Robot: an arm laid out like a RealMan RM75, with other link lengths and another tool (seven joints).
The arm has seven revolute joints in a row. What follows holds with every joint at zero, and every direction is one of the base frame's. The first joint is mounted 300.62 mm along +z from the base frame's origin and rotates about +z. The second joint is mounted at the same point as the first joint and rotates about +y. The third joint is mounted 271.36 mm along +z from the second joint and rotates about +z. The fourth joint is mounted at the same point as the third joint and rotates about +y. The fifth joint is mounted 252 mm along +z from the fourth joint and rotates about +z. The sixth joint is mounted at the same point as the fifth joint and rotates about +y. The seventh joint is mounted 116.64 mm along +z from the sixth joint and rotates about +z. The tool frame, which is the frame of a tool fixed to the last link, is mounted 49 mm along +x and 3 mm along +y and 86 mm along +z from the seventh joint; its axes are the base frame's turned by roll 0.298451, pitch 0 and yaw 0.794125 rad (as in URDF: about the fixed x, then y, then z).
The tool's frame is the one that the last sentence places.
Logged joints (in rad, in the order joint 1, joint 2, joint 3, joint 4, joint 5, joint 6, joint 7), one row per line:
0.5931, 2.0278, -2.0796, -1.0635, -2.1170, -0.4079, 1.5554
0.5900, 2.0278, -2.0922, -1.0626, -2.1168, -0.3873, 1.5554
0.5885, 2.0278, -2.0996, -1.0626, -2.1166, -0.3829, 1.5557
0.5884, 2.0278, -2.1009, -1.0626, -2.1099, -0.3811, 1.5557
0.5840, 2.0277, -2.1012, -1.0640, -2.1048, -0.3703, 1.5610
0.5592, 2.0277, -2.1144, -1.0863, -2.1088, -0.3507, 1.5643
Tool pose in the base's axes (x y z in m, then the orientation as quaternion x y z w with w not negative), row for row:
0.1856, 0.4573, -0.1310, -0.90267, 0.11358, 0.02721, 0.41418
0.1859, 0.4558, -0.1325, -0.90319, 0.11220, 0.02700, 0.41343
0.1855, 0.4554, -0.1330, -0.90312, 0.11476, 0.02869, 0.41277
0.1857, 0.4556, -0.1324, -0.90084, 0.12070, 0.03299, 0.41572
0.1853, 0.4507, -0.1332, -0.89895, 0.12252, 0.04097, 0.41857
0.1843, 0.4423, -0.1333, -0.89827, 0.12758, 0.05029, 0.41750
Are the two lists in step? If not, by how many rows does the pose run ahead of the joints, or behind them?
The pose runs 1 row ahead of the joints: the pose in row i belongs to the joints in row i + 1.
